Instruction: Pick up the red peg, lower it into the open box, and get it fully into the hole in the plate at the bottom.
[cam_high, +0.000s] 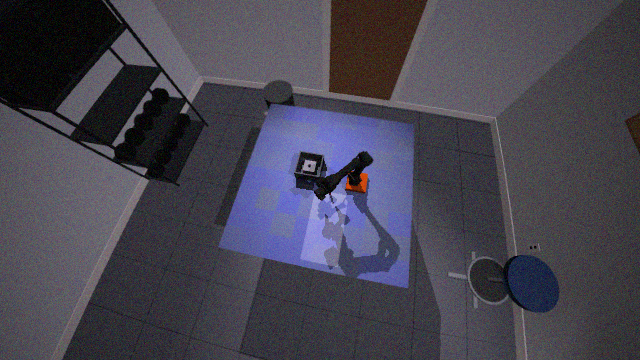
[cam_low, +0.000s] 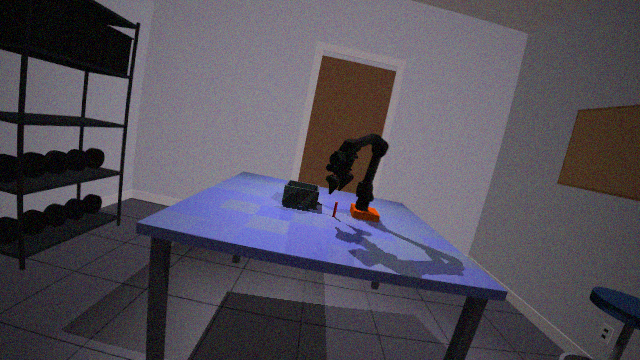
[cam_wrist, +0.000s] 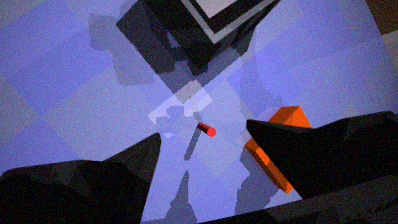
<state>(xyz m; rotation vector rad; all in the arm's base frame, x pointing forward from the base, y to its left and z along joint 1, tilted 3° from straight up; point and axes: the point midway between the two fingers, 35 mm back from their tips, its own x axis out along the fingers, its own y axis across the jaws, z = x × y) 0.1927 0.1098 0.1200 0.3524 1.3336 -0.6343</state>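
My gripper tip is now 90 mm above the red peg, 30 mm past it and 10 mm to the left of it. From my gripper tip the other things lie so: dark grey box (200 mm to the right, 150 mm ahead, 100 mm below).
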